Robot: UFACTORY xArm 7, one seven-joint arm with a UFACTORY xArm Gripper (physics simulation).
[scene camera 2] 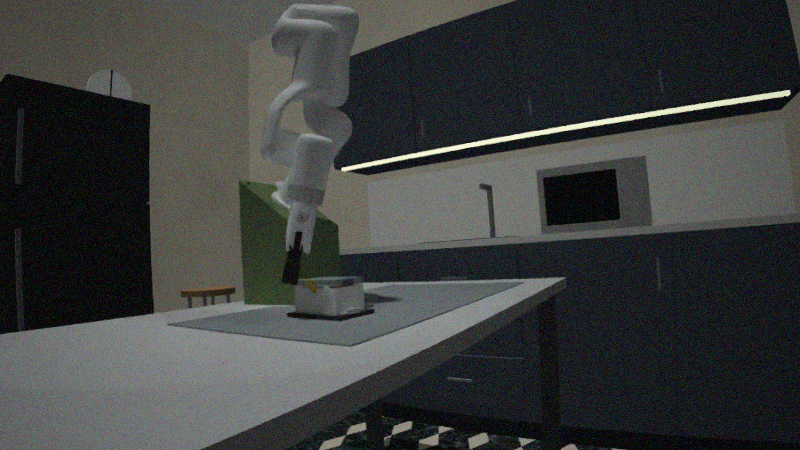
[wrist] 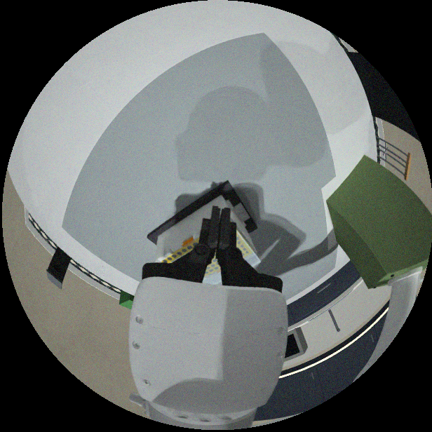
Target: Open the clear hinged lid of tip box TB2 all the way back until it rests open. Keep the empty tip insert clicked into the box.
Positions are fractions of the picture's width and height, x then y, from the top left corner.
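Note:
The wrist view contains a clear lid (wrist: 0.58, 0.58); scene camera 2 contains a grey mat (scene camera 2: 0.50, 0.68).

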